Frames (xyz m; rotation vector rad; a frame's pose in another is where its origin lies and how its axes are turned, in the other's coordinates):
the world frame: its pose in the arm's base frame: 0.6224 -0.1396 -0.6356 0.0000 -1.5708 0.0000
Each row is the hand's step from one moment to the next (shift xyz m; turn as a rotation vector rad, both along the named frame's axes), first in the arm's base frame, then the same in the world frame.
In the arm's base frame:
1: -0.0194 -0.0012 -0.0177 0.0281 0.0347 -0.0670
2: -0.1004 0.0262 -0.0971 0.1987 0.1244 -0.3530
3: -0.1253 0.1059 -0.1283 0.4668 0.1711 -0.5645
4: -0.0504 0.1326 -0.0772 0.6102 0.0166 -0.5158
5: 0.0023 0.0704 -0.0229 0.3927 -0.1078 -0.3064
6: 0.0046 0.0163 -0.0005 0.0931 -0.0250 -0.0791
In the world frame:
1: -0.0177 -0.0012 0.0194 -0.0670 0.0347 -0.0281
2: -0.0971 0.0262 0.1004 -0.3530 0.1244 -0.1987
3: -0.1283 0.1059 0.1253 -0.5645 0.1711 -0.4668
4: -0.0772 0.1326 0.0504 -0.5158 0.0166 -0.6102
5: -0.0229 0.0704 -0.0023 -0.3064 -0.1078 -0.3927
6: -0.0005 0.0163 -0.0046 -0.0791 -0.0250 -0.0931

